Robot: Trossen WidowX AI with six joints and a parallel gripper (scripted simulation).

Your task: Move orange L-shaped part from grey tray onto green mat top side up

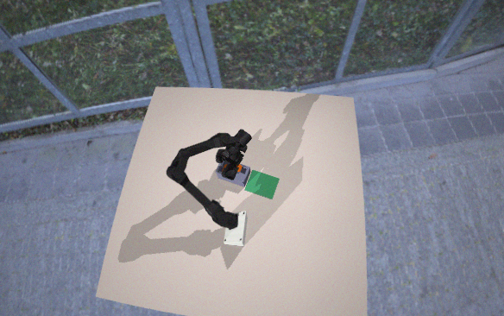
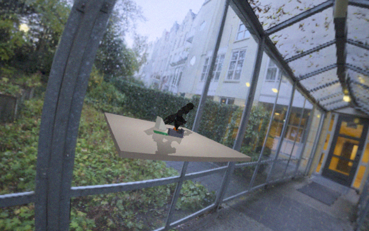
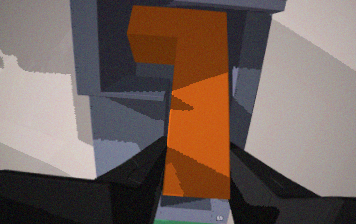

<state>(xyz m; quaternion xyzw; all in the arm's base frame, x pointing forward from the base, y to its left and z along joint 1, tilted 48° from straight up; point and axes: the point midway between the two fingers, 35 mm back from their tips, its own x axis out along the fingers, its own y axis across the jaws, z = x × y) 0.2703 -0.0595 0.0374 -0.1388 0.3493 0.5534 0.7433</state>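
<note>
Now: the green mat 130 mm to the right of my gripper tip, 80 mm below it and 70 mm behind it. Also, from my gripper tip: orange L-shaped part (40 mm to the left, 30 mm below).
</note>
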